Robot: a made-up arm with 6 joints.
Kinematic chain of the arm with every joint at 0, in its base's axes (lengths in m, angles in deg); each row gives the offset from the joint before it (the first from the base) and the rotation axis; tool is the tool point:
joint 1: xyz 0 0 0.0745 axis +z
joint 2: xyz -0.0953 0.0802 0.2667 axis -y
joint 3: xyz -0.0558 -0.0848 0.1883 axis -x
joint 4: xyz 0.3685 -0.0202 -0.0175 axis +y
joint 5: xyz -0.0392 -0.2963 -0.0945 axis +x
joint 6: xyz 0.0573 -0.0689 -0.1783 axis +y
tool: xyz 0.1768 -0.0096 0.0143
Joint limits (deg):
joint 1: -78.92..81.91
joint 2: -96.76..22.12
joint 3: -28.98..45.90
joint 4: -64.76..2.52
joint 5: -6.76..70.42
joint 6: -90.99..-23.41
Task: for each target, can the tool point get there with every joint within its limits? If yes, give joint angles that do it. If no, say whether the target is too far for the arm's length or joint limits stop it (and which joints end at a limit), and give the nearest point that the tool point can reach.
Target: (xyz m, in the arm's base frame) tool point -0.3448 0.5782 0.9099
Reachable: no: joint limits stop it (at a limit: joint 1, joint 3, joint 4, joint 5, joint 6) | nearest point 0.1991 0.3962 0.8147 | short by 0.581 m
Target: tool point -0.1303 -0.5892 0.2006
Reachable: yes | joints -62.98 -36.76 3.03 -56.91 12.74 -38.50
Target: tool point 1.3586 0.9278 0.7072
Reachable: no: too far | nearest point 0.5694 0.3888 0.5071 | short by 0.976 m
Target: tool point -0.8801 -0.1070 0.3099
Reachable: no: joint limits stop it (at a limit: joint 1, joint 4, joint 6) | nearest point -0.3773 -0.2115 0.1099 | short by 0.551 m
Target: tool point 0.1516 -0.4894 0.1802
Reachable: yes | joints -22.98 -36.83 5.92 -37.99 35.69 -76.11
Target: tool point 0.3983 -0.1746 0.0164
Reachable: yes | joints 35.22 -56.11 -1.08 -45.75 45.96 -79.06
